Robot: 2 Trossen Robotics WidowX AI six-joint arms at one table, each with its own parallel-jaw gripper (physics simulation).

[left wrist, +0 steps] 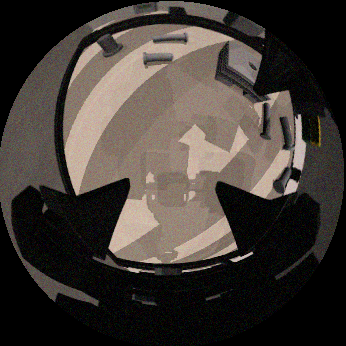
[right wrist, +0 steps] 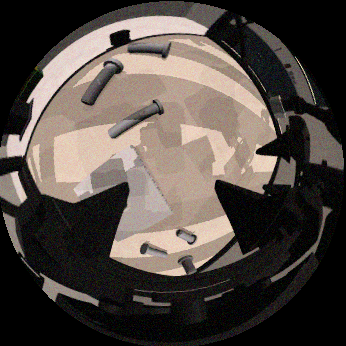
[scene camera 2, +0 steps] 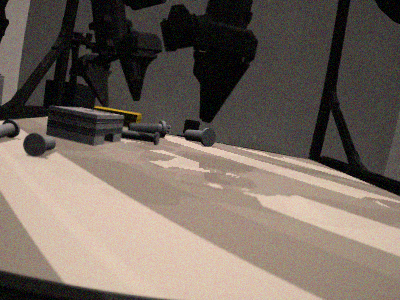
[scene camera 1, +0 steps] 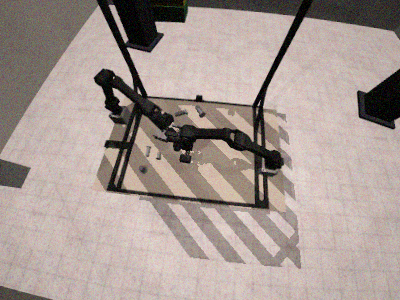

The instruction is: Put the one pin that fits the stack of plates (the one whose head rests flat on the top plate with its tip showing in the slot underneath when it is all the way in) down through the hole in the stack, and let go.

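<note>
The grey stack of plates [scene camera 2: 85, 124] [left wrist: 240, 62] [right wrist: 147, 205] lies flat; its hole shows in the left wrist view. A slim pin [scene camera 2: 142, 136] [left wrist: 266, 120] [right wrist: 136, 119] lies beside it, then a thicker pin [left wrist: 286, 132] [right wrist: 101, 82] [scene camera 1: 181, 113]. Another pin [scene camera 1: 200, 111] [scene camera 2: 200, 136] [left wrist: 283, 179] [right wrist: 147, 48] lies near the table edge. Across the stack lie two short pins [left wrist: 158, 58] [right wrist: 153, 249] and a squat pin [scene camera 1: 143, 169] [left wrist: 109, 45] [right wrist: 187, 264]. My right gripper [scene camera 2: 120, 101] [right wrist: 172, 185] is open, above the stack's area. My left gripper [left wrist: 173, 184] is open above the table.
A black frame [scene camera 1: 187, 200] borders the table. The two arms come close together near the stack in scene camera 1 and hide most of it. A small black block [scene camera 1: 199, 98] [right wrist: 120, 37] sits at the far table edge. Striped shadows cross the table.
</note>
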